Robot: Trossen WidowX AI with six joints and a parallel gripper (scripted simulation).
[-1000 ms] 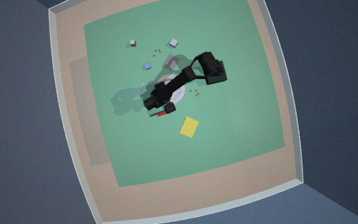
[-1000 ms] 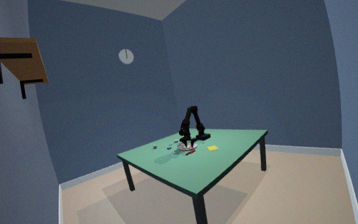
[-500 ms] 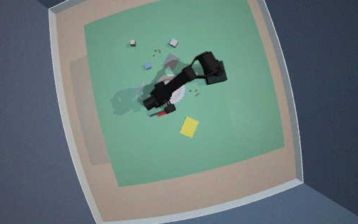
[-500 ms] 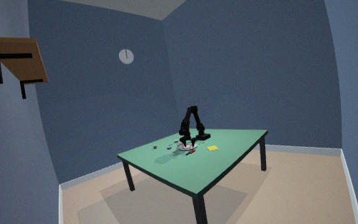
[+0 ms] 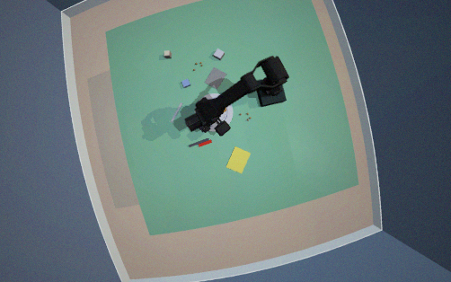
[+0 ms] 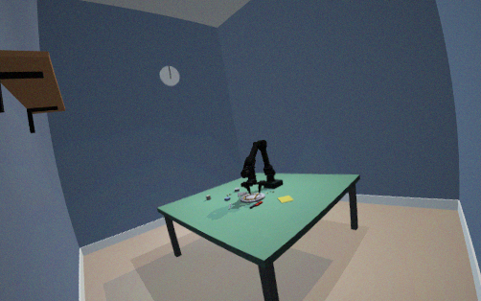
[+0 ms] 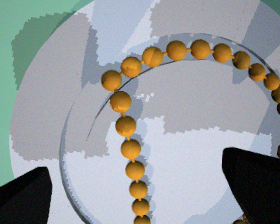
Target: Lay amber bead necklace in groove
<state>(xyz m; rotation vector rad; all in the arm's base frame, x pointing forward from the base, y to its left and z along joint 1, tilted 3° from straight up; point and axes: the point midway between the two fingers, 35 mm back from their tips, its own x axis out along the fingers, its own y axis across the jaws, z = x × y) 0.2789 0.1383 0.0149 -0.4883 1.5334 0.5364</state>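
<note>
Right now my gripper tip is 4 cm to the left of the round grey bead board and 3 cm above it. Also, from my gripper tip: grey rod 21 cm ahead, 5 cm to the right, 4 cm below; red-handled tool 7 cm ahead, 12 cm to the left, 3 cm below; grey plate 1 cm behind, 22 cm to the right, 4 cm below.
</note>
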